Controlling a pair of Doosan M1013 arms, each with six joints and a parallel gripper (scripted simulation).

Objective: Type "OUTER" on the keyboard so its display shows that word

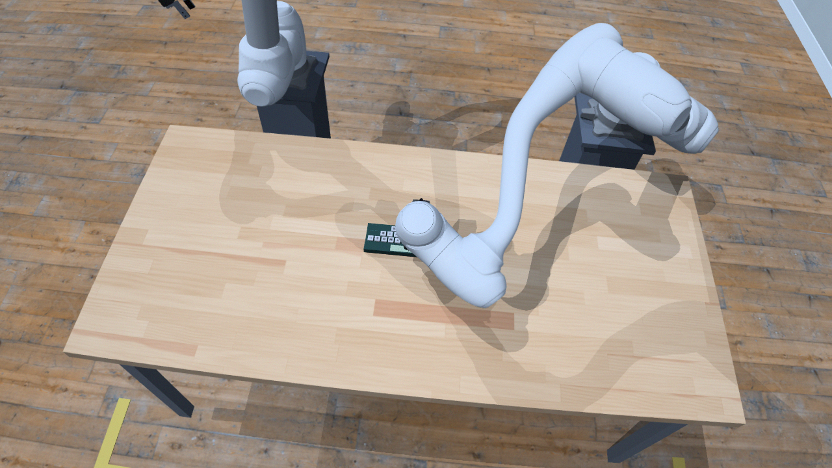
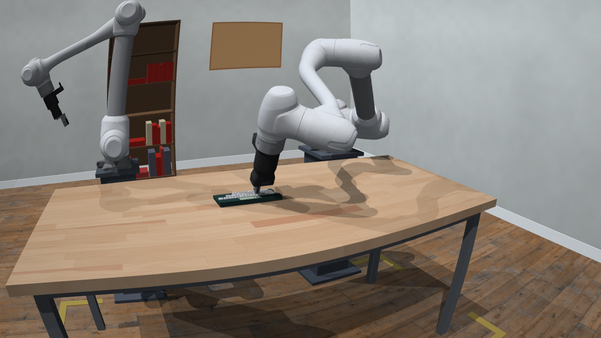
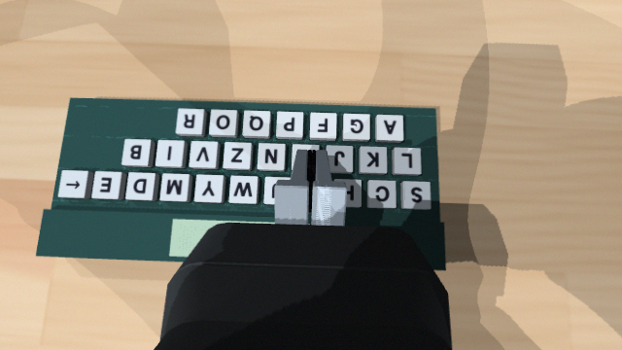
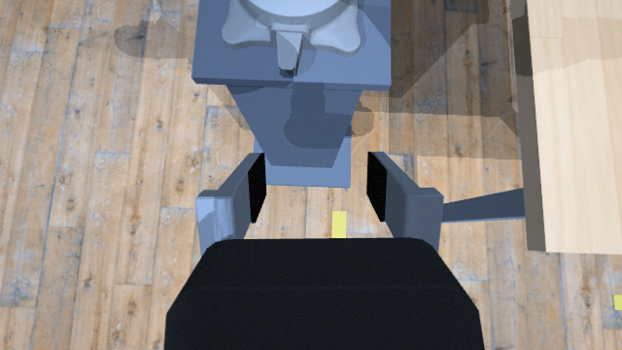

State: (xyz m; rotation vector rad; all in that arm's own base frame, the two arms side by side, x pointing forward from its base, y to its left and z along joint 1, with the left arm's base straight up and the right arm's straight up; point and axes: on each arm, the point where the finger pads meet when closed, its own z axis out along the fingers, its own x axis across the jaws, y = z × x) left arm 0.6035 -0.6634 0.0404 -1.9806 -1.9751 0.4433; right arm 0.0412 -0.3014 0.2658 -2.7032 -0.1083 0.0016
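The left-arrow key lies 130 mm to the right of my left hand, 30 mm below it and 20 mm ahead of it.
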